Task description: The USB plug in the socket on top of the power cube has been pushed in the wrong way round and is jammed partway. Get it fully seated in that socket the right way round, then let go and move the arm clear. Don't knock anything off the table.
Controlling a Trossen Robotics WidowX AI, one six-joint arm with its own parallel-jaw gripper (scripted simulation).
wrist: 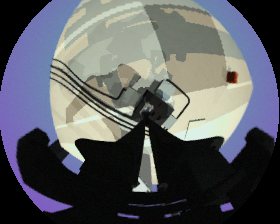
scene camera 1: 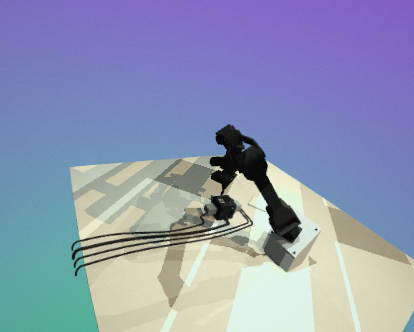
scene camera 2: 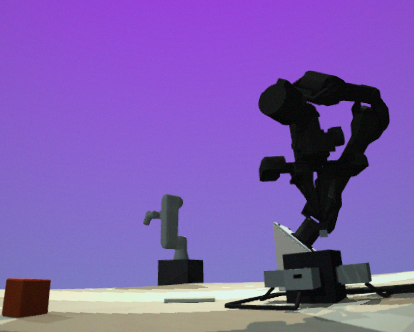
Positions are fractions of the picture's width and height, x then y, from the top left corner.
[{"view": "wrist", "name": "my gripper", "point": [0.52,0.55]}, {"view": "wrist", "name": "black power cube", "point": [0.58,0.49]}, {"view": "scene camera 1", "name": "black power cube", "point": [0.55,0.63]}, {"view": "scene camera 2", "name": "my gripper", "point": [0.77,0.65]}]
